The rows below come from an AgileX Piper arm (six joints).
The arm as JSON. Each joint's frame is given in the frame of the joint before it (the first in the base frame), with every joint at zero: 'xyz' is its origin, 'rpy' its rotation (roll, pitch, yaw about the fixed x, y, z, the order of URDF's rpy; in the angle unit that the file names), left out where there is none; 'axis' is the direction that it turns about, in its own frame. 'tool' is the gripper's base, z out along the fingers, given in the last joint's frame.
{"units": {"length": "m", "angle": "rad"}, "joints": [
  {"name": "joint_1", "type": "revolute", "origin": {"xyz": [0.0, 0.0, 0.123]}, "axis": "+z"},
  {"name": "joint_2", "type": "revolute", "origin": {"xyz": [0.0, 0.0, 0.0], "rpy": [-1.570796, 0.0, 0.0]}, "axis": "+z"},
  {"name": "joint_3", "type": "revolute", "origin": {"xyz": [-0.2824, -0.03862, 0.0]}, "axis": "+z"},
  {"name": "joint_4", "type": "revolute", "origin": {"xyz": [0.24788, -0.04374, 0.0], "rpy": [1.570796, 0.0, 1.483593]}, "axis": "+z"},
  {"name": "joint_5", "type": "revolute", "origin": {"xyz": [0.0, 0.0, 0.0], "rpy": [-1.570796, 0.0, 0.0]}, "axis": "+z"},
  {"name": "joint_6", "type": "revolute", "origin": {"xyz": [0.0, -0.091, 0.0], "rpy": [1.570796, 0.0, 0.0]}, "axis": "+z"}
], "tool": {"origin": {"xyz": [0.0, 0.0, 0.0]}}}
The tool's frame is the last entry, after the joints.
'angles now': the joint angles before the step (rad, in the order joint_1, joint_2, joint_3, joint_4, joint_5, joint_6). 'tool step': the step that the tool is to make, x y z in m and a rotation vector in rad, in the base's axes. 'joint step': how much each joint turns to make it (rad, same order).
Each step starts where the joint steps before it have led.
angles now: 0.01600 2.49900 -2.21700 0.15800 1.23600 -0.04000
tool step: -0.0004 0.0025 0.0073 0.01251 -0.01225 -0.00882
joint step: 0.00307 -0.01387 -0.00018 0.01099 0.00003 0.01008
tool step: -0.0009 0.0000 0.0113 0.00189 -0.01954 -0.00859
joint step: 0.00003 -0.02223 0.00023 -0.00001 0.00101 0.00903
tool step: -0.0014 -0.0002 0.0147 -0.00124 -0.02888 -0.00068
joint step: -0.00001 -0.02898 0.00026 -0.00198 -0.00029 0.00094
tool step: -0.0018 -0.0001 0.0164 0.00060 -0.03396 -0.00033
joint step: -0.00011 -0.03163 -0.00102 -0.00002 -0.00133 0.00000
